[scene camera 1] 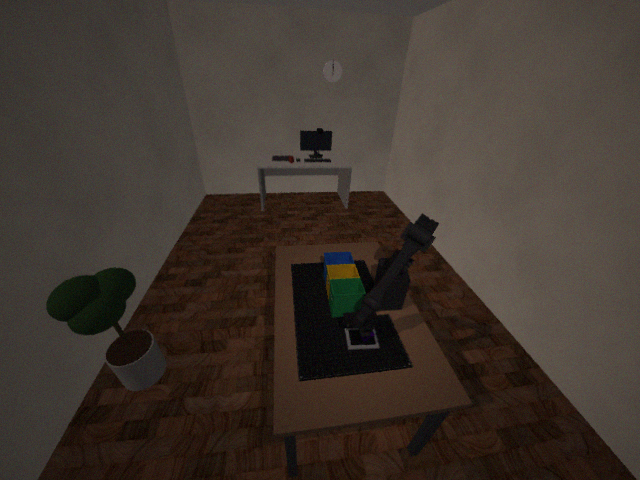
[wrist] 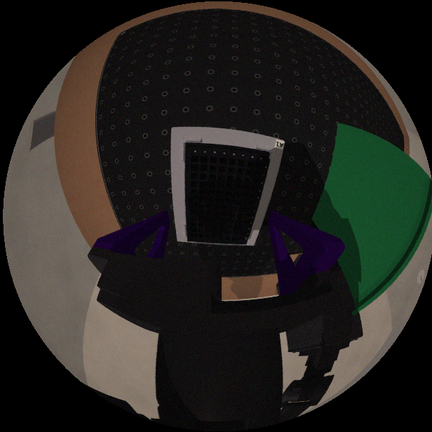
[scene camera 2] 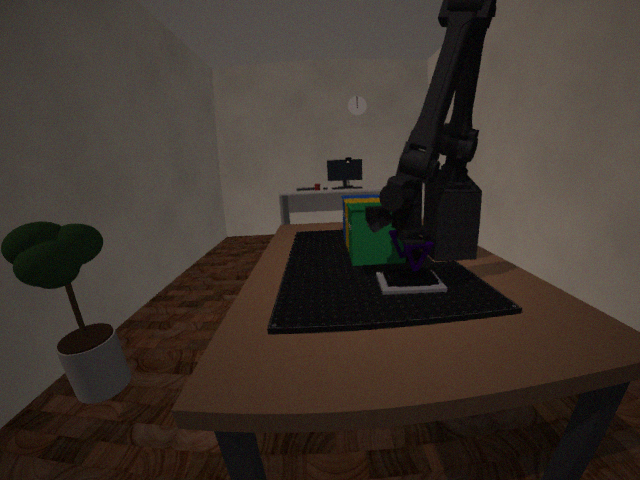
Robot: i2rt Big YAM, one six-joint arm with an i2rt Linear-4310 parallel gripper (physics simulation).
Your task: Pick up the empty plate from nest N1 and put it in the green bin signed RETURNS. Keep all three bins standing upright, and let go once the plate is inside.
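Frame: origin at the arm's base, x ahead, y left, z up, level; centimetres.
Seen in the pictures: gripper, fingertip midpoint: (scene camera 1: pixel 361 333) (scene camera 2: pixel 408 264); arm's base, origin of the base link: (scene camera 2: pixel 451 180).
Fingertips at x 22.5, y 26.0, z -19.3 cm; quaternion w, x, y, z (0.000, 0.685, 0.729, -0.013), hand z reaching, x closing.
Pixels of each thing's top centre, then the offset from my fingertips to it. Level surfaces: height alone.
- dark plate, middle of its top: (scene camera 2: pixel 410 274) (scene camera 1: pixel 362 336) dx -0.7, dy -0.5, dz -3.1 cm
- nest, middle of its top: (scene camera 2: pixel 409 278) (scene camera 1: pixel 361 337) dx -0.7, dy -0.5, dz -4.2 cm
- green bin, middle of its top: (scene camera 2: pixel 376 204) (scene camera 1: pixel 347 286) dx +4.6, dy -22.0, dz +12.3 cm
- yellow bin, middle of its top: (scene camera 2: pixel 369 200) (scene camera 1: pixel 342 271) dx +4.8, dy -35.1, dz +12.3 cm
- blue bin, middle of its top: (scene camera 2: pixel 363 196) (scene camera 1: pixel 338 257) dx +5.1, dy -48.2, dz +12.3 cm
- black perforated mat, its level: dz -5.7 cm
- wooden table, its level: dz -7.0 cm
The dark plate (scene camera 1: pixel 355 336) (scene camera 2: pixel 410 279) (wrist: pixel 224 200), with a fine grid of wells, lies flat inside the white frame of the nest (scene camera 1: pixel 362 347) (scene camera 2: pixel 413 290) (wrist: pixel 179 185). A small corner label shows on the nest in the wrist view. My gripper (scene camera 1: pixel 363 335) (scene camera 2: pixel 408 262) (wrist: pixel 218 216) is open and empty, pointing down above the nest; in the wrist view its purple fingers stand wide on either side of the nest's near end. The green bin (scene camera 1: pixel 346 299) (scene camera 2: pixel 369 242) (wrist: pixel 380 200) stands upright beside the nest; its RETURNS sign does not show.
The yellow bin (scene camera 1: pixel 341 270) and the blue bin (scene camera 1: pixel 338 256) stand upright in a row behind the green one. All stand on the black perforated mat (scene camera 1: pixel 315 356) (scene camera 2: pixel 320 304) (wrist: pixel 210 55). The arm's dark base (scene camera 1: pixel 395 289) (scene camera 2: pixel 454 222) stands right of the bins on the wooden table (scene camera 1: pixel 361 403) (scene camera 2: pixel 392 361).
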